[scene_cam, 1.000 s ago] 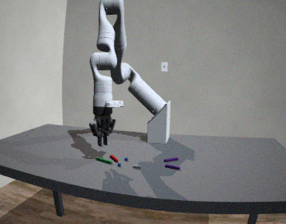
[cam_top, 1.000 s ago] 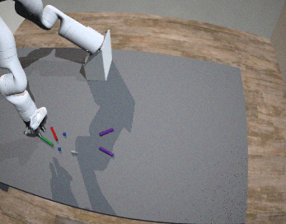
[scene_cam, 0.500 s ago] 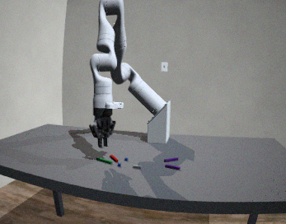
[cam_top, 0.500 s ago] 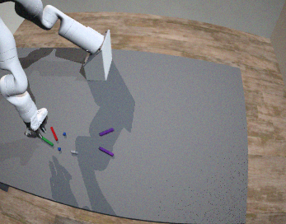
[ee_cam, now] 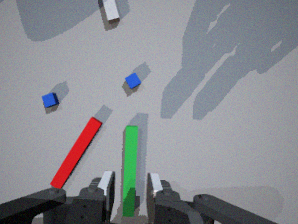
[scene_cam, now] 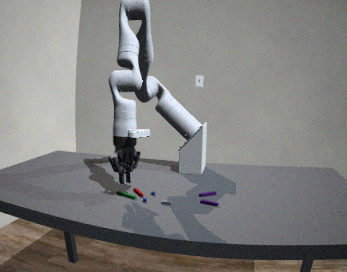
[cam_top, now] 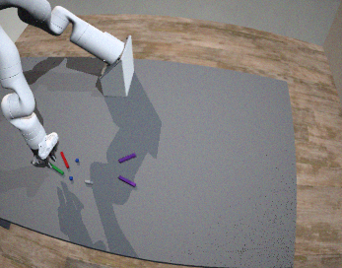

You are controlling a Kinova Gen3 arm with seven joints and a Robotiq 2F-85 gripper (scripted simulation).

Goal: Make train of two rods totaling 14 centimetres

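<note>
The green rod is 6 cm below my hand. The rest, counted from my hand: red rod 6 cm below, 4 cm behind, 2 cm to the left; grey rod 15 cm to the left, 6 cm below, 1 cm ahead.
</note>
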